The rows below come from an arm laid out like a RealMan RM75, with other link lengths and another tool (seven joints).
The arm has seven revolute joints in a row. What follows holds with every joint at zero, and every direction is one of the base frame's. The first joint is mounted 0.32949 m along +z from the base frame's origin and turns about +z. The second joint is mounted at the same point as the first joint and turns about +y. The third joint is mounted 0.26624 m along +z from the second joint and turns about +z. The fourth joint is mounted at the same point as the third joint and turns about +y. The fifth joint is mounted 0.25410 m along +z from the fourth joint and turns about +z. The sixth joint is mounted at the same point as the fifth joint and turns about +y. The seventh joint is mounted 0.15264 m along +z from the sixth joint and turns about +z. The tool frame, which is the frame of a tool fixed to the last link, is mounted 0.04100 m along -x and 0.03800 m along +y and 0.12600 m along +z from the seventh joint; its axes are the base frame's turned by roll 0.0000, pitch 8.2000 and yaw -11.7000 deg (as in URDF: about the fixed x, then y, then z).
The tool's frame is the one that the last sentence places.
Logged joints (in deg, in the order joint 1, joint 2, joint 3, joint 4, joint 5, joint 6, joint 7), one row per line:
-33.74, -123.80, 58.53, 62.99, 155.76, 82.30, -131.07
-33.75, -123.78, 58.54, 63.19, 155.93, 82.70, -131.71
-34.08, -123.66, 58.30, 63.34, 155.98, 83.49, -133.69
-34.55, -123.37, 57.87, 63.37, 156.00, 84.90, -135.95
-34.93, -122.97, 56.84, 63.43, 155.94, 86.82, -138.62
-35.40, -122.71, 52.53, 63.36, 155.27, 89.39, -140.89
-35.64, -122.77, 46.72, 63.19, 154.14, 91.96, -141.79
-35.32, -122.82, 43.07, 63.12, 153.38, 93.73, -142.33
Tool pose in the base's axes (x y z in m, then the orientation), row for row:
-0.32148, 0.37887, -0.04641, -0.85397, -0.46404, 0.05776, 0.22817
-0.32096, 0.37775, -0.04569, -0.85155, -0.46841, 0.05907, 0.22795
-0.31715, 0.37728, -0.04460, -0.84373, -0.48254, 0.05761, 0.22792
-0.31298, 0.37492, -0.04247, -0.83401, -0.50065, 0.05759, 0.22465
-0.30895, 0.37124, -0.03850, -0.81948, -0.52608, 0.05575, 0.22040
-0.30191, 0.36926, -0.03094, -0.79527, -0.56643, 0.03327, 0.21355
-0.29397, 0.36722, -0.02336, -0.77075, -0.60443, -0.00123, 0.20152
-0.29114, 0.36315, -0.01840, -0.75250, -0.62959, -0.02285, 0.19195
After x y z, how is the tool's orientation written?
As a quaternion, x y z w.
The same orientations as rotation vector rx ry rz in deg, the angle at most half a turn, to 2 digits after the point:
-134.74, -73.22, 9.11
-134.38, -73.92, 9.32
-133.14, -76.15, 9.09
-131.84, -79.14, 9.10
-129.83, -83.35, 8.83
-126.45, -90.07, 5.29
-123.34, -96.73, -0.20
-121.05, -101.27, -3.68

